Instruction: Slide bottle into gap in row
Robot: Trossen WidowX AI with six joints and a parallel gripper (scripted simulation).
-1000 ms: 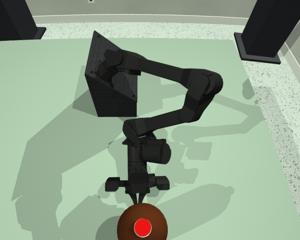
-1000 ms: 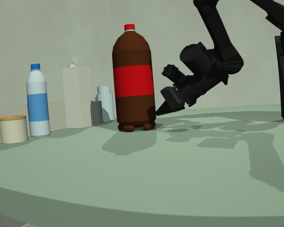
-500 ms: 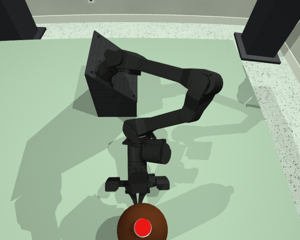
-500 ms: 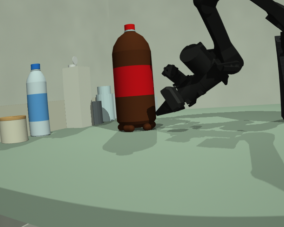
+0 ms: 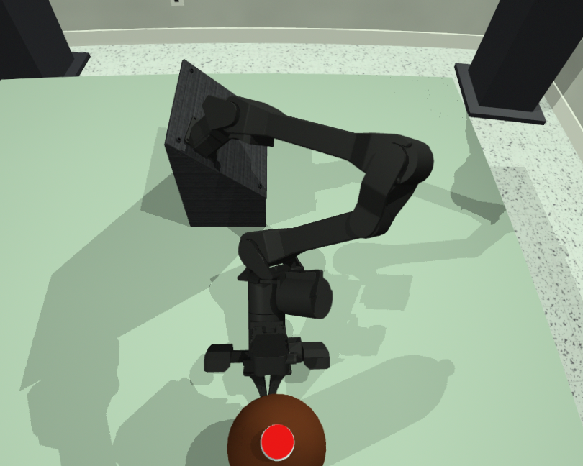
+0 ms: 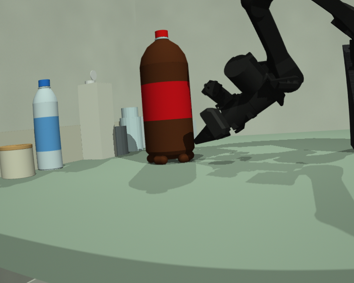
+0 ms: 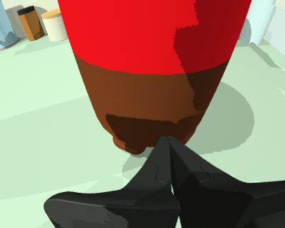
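Now: the brown cola bottle 9 cm ahead of my hand, 2 cm to the left of it and 9 cm above it. Round my hand: cream canister 32 cm ahead, 28 cm to the left, 2 cm below; then grey cup 37 cm ahead, 14 cm to the right, 4 cm below; then blue-labelled water bottle 34 cm ahead, 16 cm to the left, 5 cm above.
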